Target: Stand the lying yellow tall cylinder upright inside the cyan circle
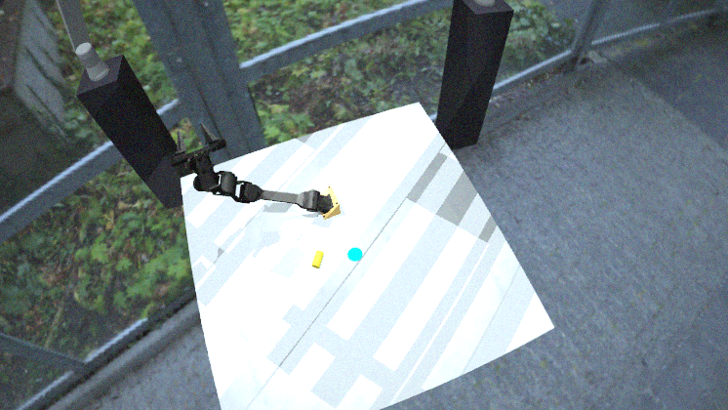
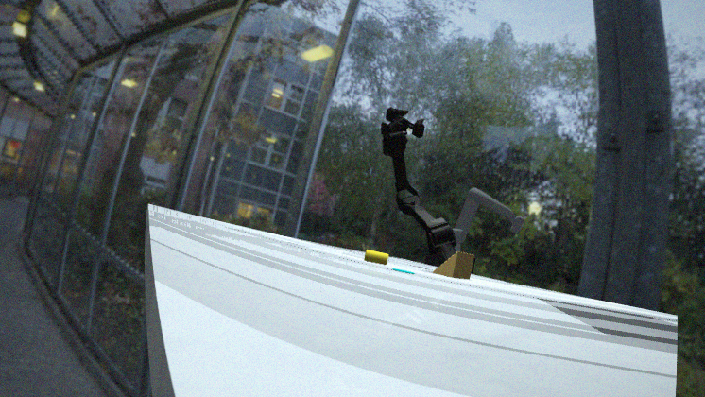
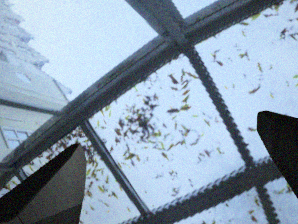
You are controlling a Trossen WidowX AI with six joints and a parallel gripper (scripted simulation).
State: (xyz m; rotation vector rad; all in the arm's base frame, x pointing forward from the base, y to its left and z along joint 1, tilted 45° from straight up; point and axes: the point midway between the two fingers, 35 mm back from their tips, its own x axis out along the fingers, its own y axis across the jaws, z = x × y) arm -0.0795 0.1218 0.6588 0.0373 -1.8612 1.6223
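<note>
Now: gripper tip 270 mm short of the yellow tall cylinder, 270 mm to the right of it and 610 mm above it. Also, from my gripper tip: cyan circle: 290 mm ahead, 420 mm to the left, 630 mm below.
</note>
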